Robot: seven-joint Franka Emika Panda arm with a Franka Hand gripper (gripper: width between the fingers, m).
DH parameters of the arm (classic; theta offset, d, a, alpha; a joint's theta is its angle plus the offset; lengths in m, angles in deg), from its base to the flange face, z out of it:
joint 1: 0 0.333 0 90
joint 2: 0 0 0 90
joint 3: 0 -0.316 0.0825 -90
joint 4: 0 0 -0.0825 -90
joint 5: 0 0.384 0 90
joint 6: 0 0 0.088 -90
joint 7: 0 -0.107 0 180
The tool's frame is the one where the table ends.
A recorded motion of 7 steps. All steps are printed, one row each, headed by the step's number.
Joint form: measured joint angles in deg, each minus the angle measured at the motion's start. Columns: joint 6, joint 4, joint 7, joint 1, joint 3, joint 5, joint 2.
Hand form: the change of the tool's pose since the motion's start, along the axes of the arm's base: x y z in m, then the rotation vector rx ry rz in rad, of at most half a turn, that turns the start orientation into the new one. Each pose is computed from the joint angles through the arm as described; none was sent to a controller.
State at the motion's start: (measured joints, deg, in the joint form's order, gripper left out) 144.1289 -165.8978 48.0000 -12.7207 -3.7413 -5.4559 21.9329
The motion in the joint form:
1: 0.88 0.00 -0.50 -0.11 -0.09 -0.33 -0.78
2: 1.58 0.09 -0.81 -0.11 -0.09 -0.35 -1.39
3: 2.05 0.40 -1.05 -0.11 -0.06 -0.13 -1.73
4: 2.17 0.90 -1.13 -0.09 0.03 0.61 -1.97
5: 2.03 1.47 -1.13 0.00 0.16 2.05 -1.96
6: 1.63 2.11 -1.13 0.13 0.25 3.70 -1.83
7: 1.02 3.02 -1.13 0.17 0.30 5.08 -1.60
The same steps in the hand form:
1: 0.0010 0.0000 -0.0033 -0.0022 -0.0019 -0.0032
2: 0.0024 0.0000 -0.0052 -0.0012 -0.0056 -0.0073
3: 0.0049 -0.0004 -0.0045 0.0009 -0.0141 -0.0144
4: 0.0081 -0.0014 -0.0025 0.0080 -0.0223 -0.0272
5: 0.0115 -0.0024 0.0012 0.0215 -0.0327 -0.0483
6: 0.0149 -0.0030 0.0057 0.0370 -0.0423 -0.0711
7: 0.0196 -0.0040 0.0123 0.0496 -0.0540 -0.0905

